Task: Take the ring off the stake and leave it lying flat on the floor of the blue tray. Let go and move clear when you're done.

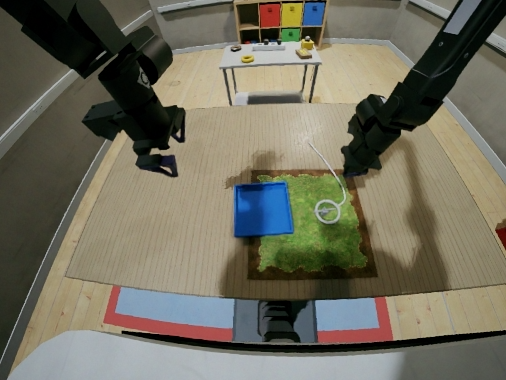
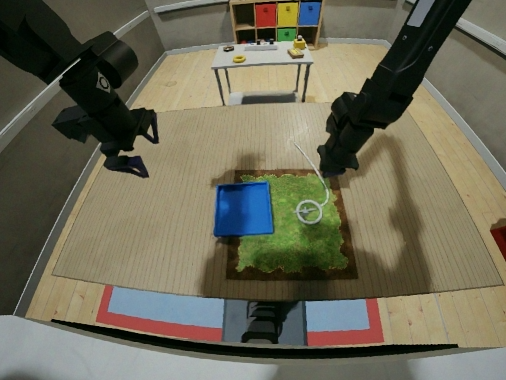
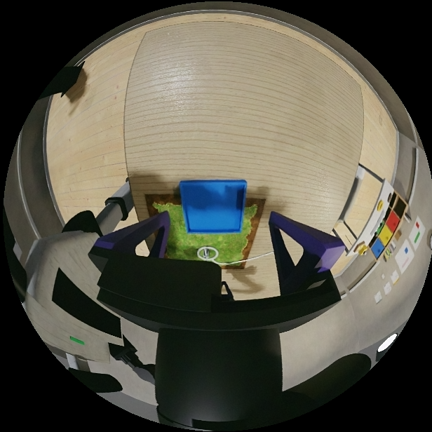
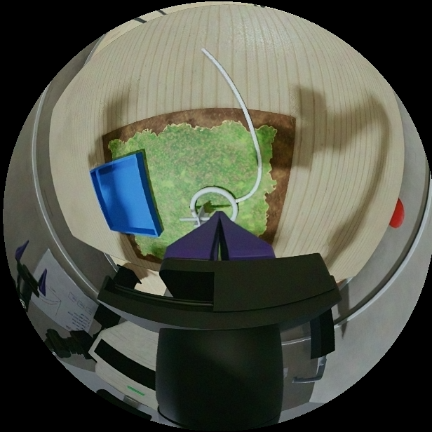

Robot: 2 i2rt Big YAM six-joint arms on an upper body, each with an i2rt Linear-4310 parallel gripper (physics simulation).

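Places are measured from the left arm's base along level axes (x ahead, y left, z up), in millimetres.
Pixels of known places: left gripper, fingertip midpoint: point(image 1: 178, 158) point(image 2: 151, 159); right gripper, fingertip midpoint: point(image 1: 343, 176) point(image 2: 323, 176).
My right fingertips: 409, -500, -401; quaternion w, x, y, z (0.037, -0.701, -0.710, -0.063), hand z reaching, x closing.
Observation:
Ahead of a thing's pixels: the offset from my right fingertips to its middle, as dx, dy, dz. "spot": to the spot under its first point. Level surfaces: height alone.
A white ring {spot: -29, +23, -117} point(image 1: 327, 201) point(image 2: 309, 201) point(image 3: 208, 247) point(image 4: 214, 189) with a white rope tail {spot: +107, -18, -119} point(image 1: 331, 170) point(image 2: 314, 164) point(image 4: 258, 160) appears around a pale stake {-71, +47, -117} point(image 1: 324, 212) point(image 2: 306, 211) point(image 4: 200, 218) on the green mat. The tail curves back past the mat's far edge. My right gripper point(image 1: 354, 175) point(image 2: 332, 175) point(image 4: 219, 216) is shut with nothing visible between its tips, above the mat's back right part, beside the tail. The blue tray {-52, +256, -114} point(image 1: 263, 210) point(image 2: 245, 210) point(image 3: 213, 207) point(image 4: 127, 195) is empty, left of the ring. My left gripper point(image 1: 178, 157) point(image 2: 152, 160) point(image 3: 219, 216) is open and empty, raised left of the tray.
The green mat {dz -124} point(image 1: 305, 250) point(image 2: 285, 250) with a brown border lies on the wooden table top {dz -125} point(image 1: 165, 225) point(image 2: 140, 225), partly under the tray. A white table point(image 1: 270, 60) point(image 2: 262, 60) with small items stands farther back. Part of a red object point(image 1: 501, 235) point(image 2: 500, 240) shows at the right edge.

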